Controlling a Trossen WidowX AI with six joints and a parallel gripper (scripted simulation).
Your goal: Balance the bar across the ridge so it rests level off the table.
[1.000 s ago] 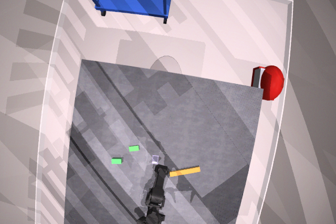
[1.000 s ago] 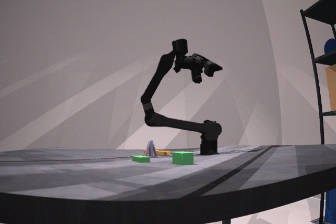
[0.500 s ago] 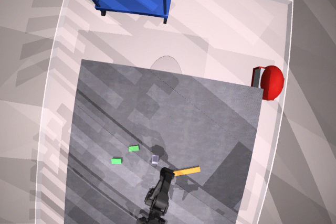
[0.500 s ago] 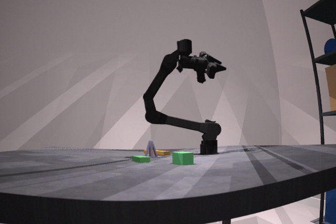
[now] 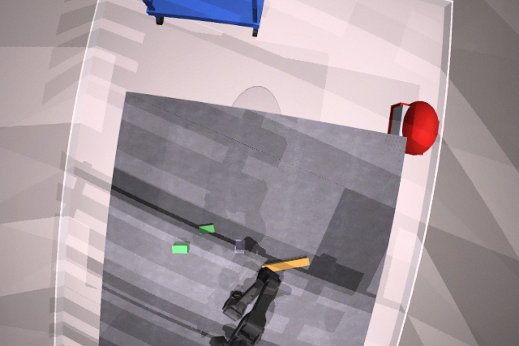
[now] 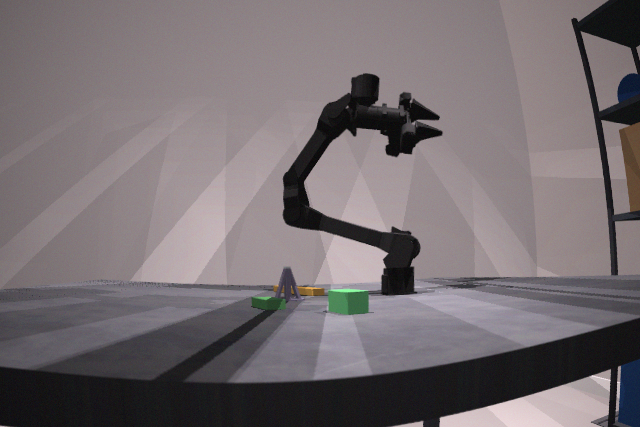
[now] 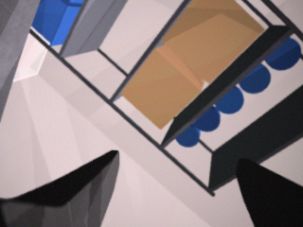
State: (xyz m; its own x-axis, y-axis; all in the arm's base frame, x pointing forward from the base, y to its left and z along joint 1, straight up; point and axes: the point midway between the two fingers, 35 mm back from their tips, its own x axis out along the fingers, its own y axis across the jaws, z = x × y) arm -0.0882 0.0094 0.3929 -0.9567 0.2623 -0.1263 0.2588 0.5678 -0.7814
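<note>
The bar lies 32 cm ahead of my gripper tip, 21 cm to the right of it and 38 cm below it.
</note>
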